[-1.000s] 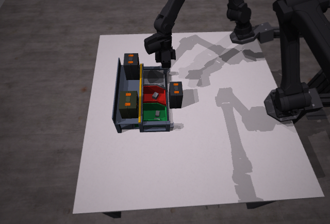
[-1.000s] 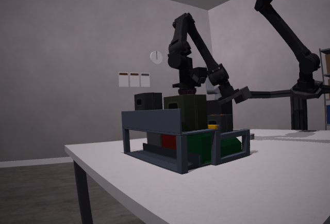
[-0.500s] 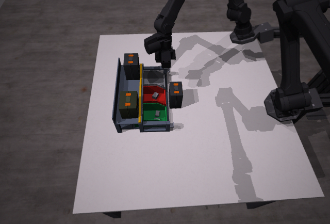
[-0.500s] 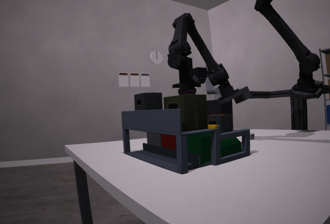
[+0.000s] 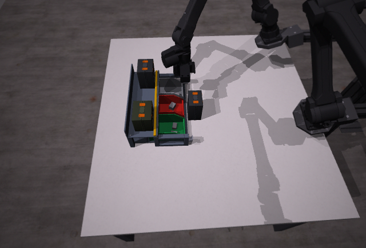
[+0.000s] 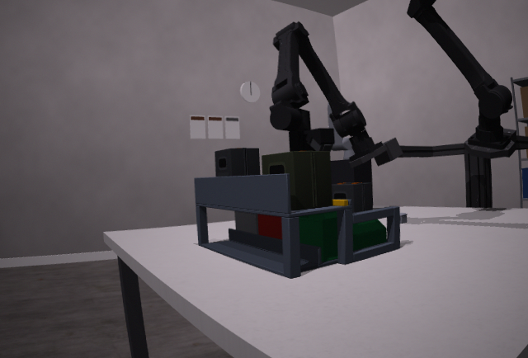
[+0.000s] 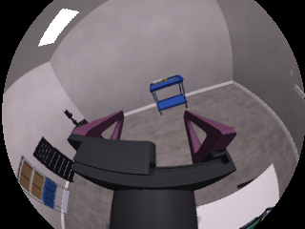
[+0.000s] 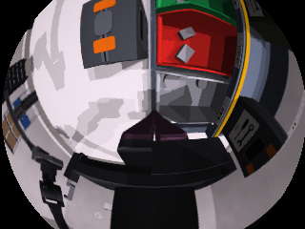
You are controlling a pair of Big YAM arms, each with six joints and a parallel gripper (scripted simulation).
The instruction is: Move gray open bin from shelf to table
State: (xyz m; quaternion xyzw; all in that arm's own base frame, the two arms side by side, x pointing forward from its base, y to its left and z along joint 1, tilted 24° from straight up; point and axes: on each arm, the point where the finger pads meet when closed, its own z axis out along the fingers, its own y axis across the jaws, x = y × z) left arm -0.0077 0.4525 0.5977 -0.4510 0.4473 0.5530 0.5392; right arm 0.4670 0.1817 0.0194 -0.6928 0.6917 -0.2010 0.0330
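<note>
My right gripper is now 90 mm short of the gray bin, 10 mm to the left of it and 80 mm above it. From my right hand the other things lie so: green bin 120 mm ahead, 210 mm to the left, 80 mm below; then red bin 100 mm ahead, 100 mm to the left, 80 mm below; then shelf 130 mm ahead, 100 mm to the left, 50 mm below.
</note>
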